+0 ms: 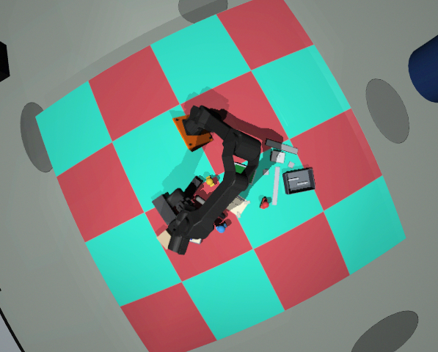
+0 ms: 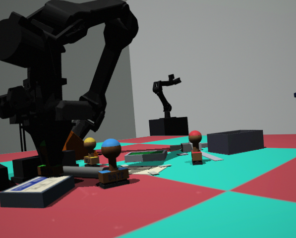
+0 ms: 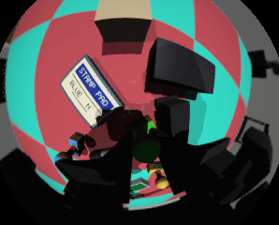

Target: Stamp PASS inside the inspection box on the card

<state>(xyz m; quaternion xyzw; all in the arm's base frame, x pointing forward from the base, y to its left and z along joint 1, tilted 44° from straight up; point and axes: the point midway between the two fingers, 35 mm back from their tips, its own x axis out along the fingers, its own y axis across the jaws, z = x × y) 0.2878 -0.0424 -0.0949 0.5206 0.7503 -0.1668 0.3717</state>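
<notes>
Right now the PASS stamp is right at my gripper tip. The rest, counted from my gripper tip: white marker 70 mm to the left, 30 mm ahead, 20 mm below; blue-labelled box 90 mm ahead, 20 mm to the right, 10 mm below; long black block 60 mm behind, 10 mm below.
</notes>
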